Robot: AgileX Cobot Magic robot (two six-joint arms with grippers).
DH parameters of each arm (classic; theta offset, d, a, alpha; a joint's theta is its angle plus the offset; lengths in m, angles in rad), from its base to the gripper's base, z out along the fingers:
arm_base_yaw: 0 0.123 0 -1.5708
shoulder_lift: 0.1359 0 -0.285 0
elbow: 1.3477 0 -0.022 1.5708
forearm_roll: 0 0.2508 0 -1.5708
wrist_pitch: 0 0 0.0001 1.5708
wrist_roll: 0 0.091 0 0
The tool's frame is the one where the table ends.
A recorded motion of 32 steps. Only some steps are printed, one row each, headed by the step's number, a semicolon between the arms.
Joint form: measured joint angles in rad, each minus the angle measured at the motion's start. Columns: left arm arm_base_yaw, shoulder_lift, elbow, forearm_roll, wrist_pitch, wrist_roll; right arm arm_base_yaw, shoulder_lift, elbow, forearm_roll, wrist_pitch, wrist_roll.
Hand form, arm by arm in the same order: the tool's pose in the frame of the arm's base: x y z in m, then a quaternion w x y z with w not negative. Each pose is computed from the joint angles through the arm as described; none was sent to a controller.
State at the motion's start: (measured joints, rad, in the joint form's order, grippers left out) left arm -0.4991 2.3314 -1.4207 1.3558 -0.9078 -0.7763; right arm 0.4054 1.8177 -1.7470 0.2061 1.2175 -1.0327
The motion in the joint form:
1: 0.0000 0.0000 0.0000 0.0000 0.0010 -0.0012; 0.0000 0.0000 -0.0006 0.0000 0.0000 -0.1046
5: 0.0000 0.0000 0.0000 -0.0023 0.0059 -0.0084; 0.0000 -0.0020 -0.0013 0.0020 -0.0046 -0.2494
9: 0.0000 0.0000 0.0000 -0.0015 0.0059 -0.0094; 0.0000 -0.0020 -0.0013 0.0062 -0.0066 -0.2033
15: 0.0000 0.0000 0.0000 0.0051 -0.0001 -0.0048; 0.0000 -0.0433 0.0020 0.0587 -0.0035 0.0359
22: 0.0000 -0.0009 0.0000 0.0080 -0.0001 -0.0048; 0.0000 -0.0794 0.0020 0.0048 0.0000 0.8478
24: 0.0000 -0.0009 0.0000 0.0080 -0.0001 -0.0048; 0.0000 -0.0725 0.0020 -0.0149 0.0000 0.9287
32: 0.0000 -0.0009 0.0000 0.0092 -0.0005 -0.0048; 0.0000 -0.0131 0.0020 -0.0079 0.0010 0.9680
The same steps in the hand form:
1: 0.3692 -0.2809 0.1011 0.43058 0.54595 0.60899 -0.38167; 0.3512 0.1697 0.3306 0.20732 -0.66921 0.71297 0.02916
5: 0.3696 -0.2808 0.1009 0.42955 0.54272 0.61271 -0.38148; 0.3511 0.1699 0.3318 0.21251 -0.71827 0.66237 0.01345
9: 0.3695 -0.2808 0.1009 0.42920 0.54274 0.61286 -0.38160; 0.3512 0.1702 0.3319 0.21382 -0.70221 0.67881 0.01983
15: 0.3688 -0.2809 0.1009 0.42888 0.54698 0.60886 -0.38231; 0.3408 0.1705 0.3478 0.23320 -0.61070 0.75391 0.06542
22: 0.3687 -0.2809 0.1012 0.42865 0.54824 0.60815 -0.38190; 0.3347 0.1631 0.3602 0.20768 -0.26904 0.93172 0.12800
24: 0.3687 -0.2809 0.1012 0.42865 0.54824 0.60815 -0.38190; 0.3368 0.1622 0.3573 0.20071 -0.23249 0.94326 0.12617
32: 0.3686 -0.2809 0.1012 0.42841 0.54874 0.60785 -0.38193; 0.3487 0.1680 0.3348 0.16861 -0.21203 0.95405 0.12807

